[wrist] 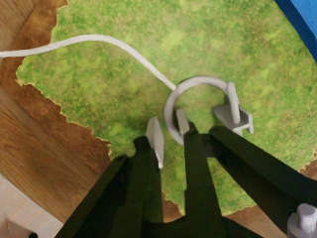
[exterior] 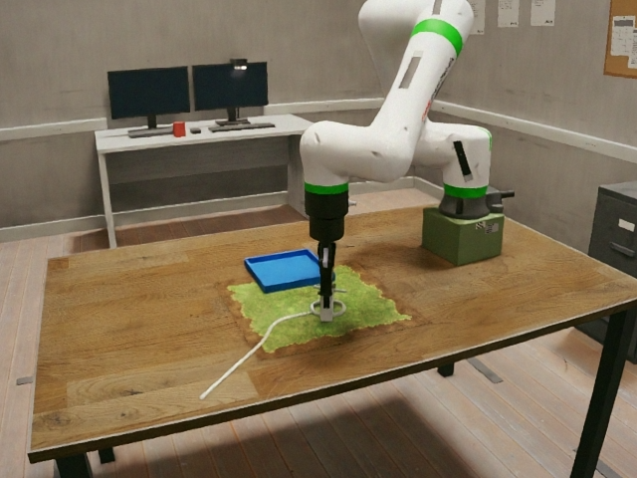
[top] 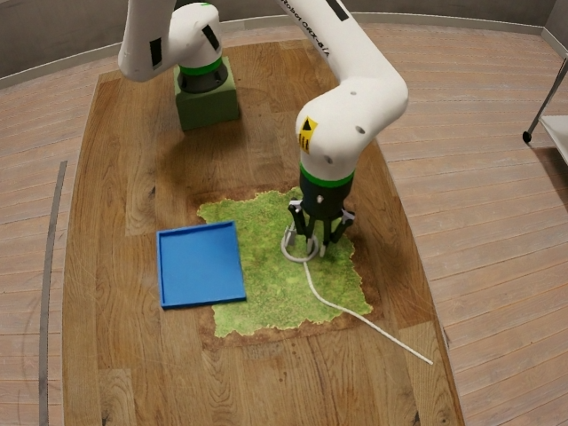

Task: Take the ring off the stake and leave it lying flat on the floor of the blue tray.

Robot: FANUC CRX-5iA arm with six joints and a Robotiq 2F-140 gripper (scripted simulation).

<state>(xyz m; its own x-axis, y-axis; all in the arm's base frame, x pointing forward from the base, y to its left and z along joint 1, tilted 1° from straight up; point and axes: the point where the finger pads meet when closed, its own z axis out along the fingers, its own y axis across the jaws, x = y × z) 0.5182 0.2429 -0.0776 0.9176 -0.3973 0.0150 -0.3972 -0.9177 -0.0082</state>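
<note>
The ring is 4 cm to the right of my hand, 3 cm below it and 2 cm behind it. From my hand the other things lie so: grey stake (6 cm to the right, 3 cm behind, 1 cm below); blue tray (27 cm to the right, 3 cm below, 1 cm ahead).
</note>
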